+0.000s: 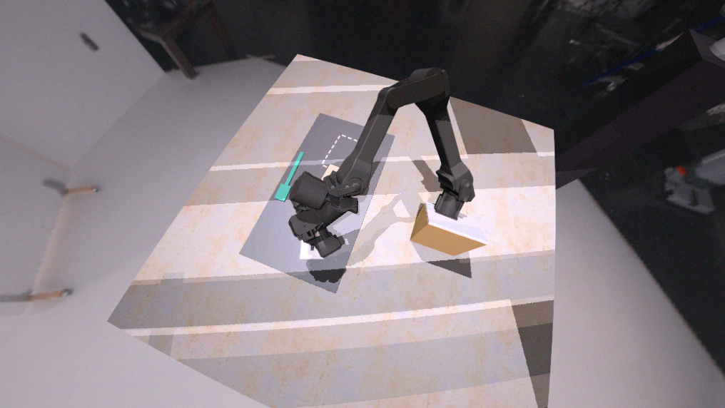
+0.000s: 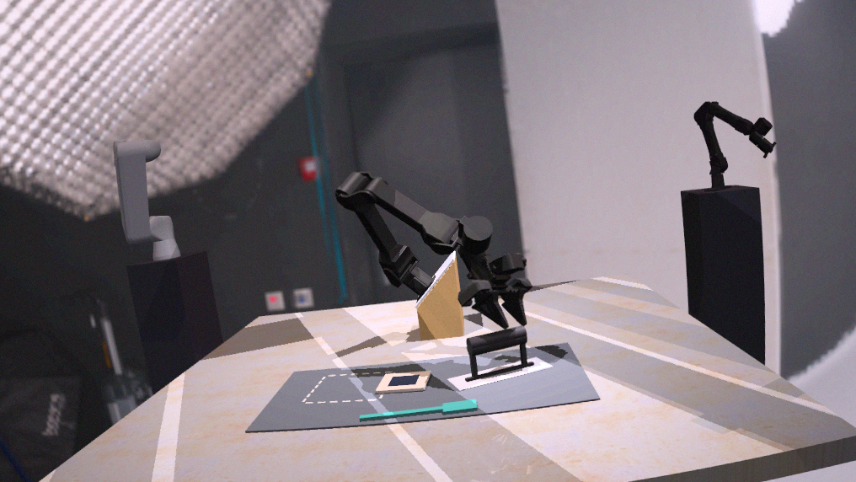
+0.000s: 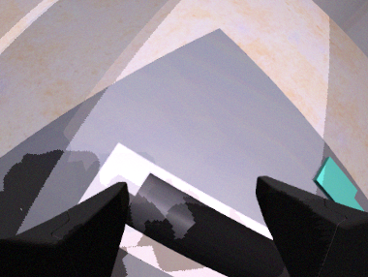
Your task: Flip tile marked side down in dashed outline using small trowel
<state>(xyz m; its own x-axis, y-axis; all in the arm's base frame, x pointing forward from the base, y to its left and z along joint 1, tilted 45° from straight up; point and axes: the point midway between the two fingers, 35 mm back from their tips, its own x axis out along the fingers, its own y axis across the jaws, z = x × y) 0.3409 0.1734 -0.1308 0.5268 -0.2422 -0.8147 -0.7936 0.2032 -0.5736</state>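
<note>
Now: the dark mat 40 mm ahead of my gripper tip, 190 mm to the right of it and 110 mm below it. Also, from my gripper tip: teal trowel (180 mm ahead, 160 mm to the right, 90 mm below); then tan square tile (20 mm ahead, 240 mm to the right, 90 mm below).
</note>
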